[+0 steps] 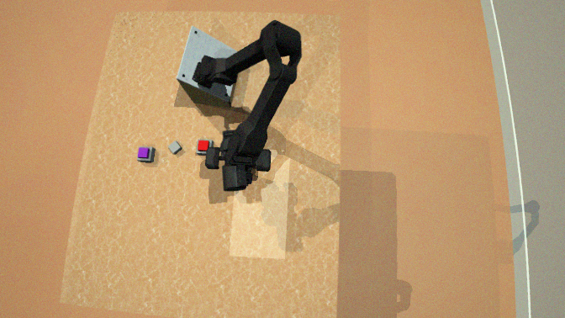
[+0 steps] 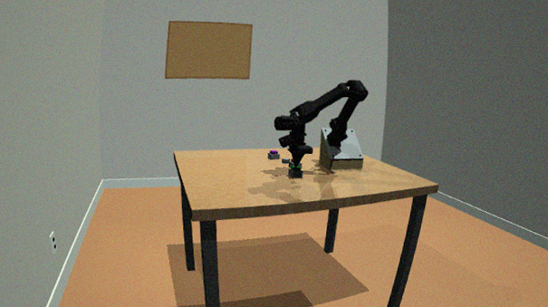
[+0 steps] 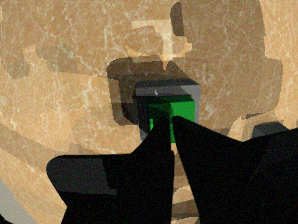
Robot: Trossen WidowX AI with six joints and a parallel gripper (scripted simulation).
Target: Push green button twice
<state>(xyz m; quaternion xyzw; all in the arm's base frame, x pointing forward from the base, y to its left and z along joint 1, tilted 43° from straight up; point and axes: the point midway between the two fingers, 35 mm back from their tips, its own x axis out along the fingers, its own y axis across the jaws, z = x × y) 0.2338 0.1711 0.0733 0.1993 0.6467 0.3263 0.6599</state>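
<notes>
Now: the green button 1 cm below my gripper tip. Round my gripper tip: red button (4 cm behind, 14 cm to the right, 1 cm below); then purple button (3 cm ahead, 34 cm to the right, 1 cm below); then small grey block (1 cm behind, 24 cm to the right, 3 cm below).
</notes>
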